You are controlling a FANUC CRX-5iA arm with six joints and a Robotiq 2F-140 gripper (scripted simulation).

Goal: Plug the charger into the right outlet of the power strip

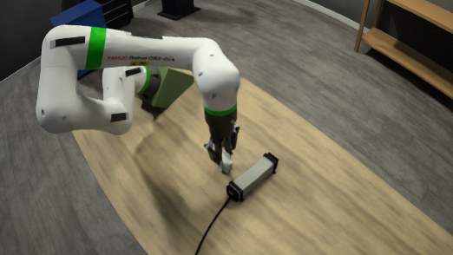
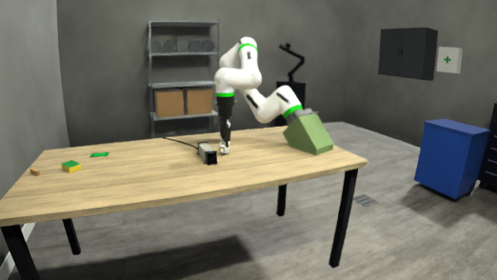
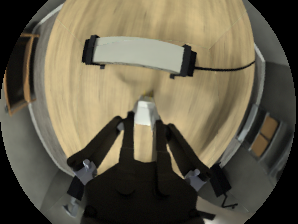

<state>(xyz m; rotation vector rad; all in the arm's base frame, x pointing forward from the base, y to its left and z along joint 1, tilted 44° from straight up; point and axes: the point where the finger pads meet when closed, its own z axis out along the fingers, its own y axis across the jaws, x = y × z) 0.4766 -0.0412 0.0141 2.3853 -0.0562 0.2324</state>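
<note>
Now: hand 130 mm short of the power strip, 20 mm to the right of it and 10 mm above it. Also, from my hand: yellow-green sponge: 800 mm ahead, 120 mm to the right, 30 mm below; then flat green piece: 660 mm ahead, 290 mm to the right, 40 mm below; then white charger: 10 mm below, 10 mm ahead.
</note>
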